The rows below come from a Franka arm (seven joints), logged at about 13 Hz.
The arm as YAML. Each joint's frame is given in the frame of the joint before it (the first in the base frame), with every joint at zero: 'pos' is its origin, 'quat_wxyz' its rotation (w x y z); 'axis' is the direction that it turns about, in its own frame. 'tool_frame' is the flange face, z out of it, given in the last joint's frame.
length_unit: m
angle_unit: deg
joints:
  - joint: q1
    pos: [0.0, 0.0, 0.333]
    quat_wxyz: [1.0, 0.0, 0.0, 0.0]
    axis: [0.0, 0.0, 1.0]
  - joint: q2
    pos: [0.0, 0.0, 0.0]
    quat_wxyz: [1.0, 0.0, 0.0, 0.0]
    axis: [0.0, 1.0, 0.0]
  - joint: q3
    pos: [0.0, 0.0, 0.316]
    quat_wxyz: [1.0, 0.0, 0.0, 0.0]
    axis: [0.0, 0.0, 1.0]
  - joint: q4
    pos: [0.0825, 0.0, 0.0]
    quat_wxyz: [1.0, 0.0, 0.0, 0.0]
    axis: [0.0, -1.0, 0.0]
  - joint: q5
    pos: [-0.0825, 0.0, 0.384]
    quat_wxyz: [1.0, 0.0, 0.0, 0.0]
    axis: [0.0, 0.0, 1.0]
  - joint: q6
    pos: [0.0, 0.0, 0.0]
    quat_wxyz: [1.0, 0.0, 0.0, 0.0]
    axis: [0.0, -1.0, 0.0]
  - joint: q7
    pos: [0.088, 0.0, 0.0]
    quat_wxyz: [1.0, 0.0, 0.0, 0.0]
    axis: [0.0, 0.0, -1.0]
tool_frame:
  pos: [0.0, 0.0, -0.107]
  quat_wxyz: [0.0, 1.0, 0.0, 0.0]
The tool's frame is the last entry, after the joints.
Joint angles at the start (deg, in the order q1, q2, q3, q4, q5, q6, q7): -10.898, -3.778, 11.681, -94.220, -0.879, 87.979, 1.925
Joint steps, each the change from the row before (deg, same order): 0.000, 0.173, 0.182, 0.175, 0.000, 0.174, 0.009; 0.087, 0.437, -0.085, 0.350, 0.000, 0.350, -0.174; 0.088, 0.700, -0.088, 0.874, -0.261, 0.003, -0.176; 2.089, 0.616, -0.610, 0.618, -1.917, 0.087, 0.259; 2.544, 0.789, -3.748, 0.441, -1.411, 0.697, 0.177; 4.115, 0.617, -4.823, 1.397, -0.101, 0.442, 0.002; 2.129, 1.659, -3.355, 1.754, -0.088, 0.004, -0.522; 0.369, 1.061, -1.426, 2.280, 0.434, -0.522, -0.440; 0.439, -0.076, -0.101, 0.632, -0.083, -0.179, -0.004; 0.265, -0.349, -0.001, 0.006, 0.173, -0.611, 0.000; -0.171, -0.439, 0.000, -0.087, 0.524, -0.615, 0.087; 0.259, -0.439, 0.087, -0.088, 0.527, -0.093, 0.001; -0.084, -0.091, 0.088, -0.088, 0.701, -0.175, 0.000; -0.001, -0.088, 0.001, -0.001, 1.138, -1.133, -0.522
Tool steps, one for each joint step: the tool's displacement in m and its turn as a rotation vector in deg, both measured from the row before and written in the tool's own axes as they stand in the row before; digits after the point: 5 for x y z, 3 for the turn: 0.00123, -0.00163, -0.00020, 0.022, 0.182, -0.176; 0.00305, 0.00029, 0.00048, 0.103, 0.270, -0.186; 0.00393, 0.00106, -0.00088, -0.109, 0.196, -0.178; 0.00317, -0.00975, -0.00009, -1.814, 0.225, -1.178; 0.00569, 0.01482, 0.00318, -1.147, 0.331, 1.372; 0.00457, 0.00785, -0.00579, 0.067, 1.170, 0.768; 0.00929, 0.01167, 0.00258, -0.083, 0.003, 0.708; 0.00523, 0.00974, -0.00671, 0.371, 0.604, 0.702; -0.00057, -0.00272, -0.00591, -0.068, 0.554, -0.287; -0.00295, -0.00251, -0.00276, 0.188, -0.241, -0.240; -0.00346, 0.00109, -0.00254, 0.535, -0.286, 0.265; -0.00258, -0.00398, -0.00363, 0.557, 0.266, -0.344; -0.00085, -0.00134, 0.00009, 0.702, -0.186, -0.033; -0.00264, -0.00212, 0.00085, 1.124, -1.064, -0.579
